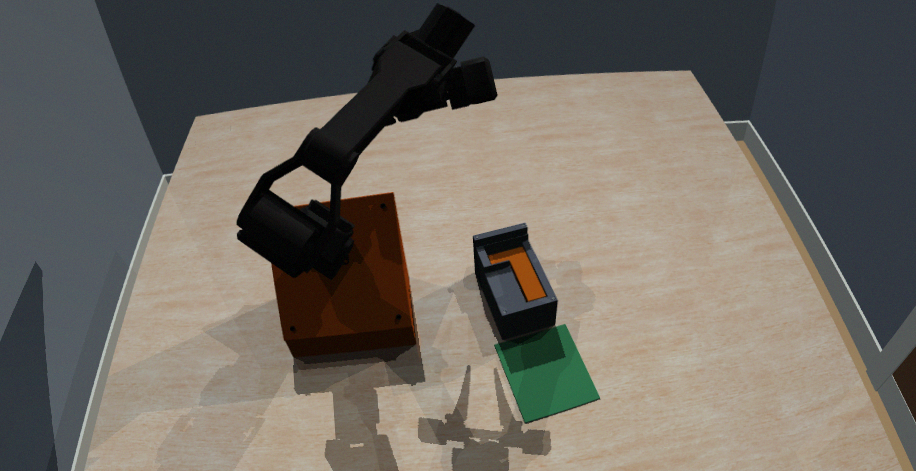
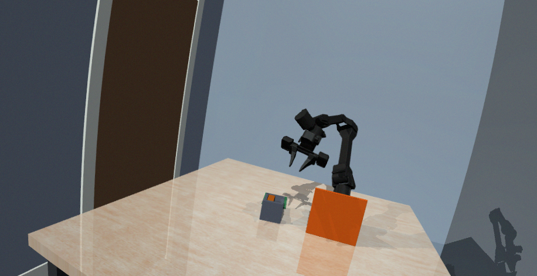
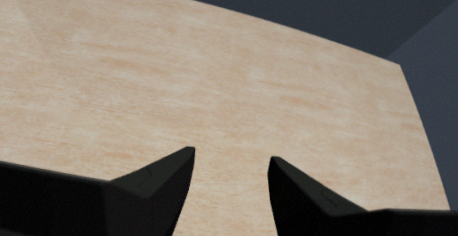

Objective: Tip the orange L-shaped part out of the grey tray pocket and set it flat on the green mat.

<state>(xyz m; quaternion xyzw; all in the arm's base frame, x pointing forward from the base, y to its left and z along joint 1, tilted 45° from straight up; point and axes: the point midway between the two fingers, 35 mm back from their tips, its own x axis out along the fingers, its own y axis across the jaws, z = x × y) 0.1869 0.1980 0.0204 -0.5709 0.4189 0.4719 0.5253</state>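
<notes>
My gripper tip is now 80 mm short of the orange L-shaped part, 160 mm to the left of it and 230 mm above it. The rest, counted from my gripper tip: green mat: 110 mm ahead, 330 mm to the right, 300 mm below.
</notes>
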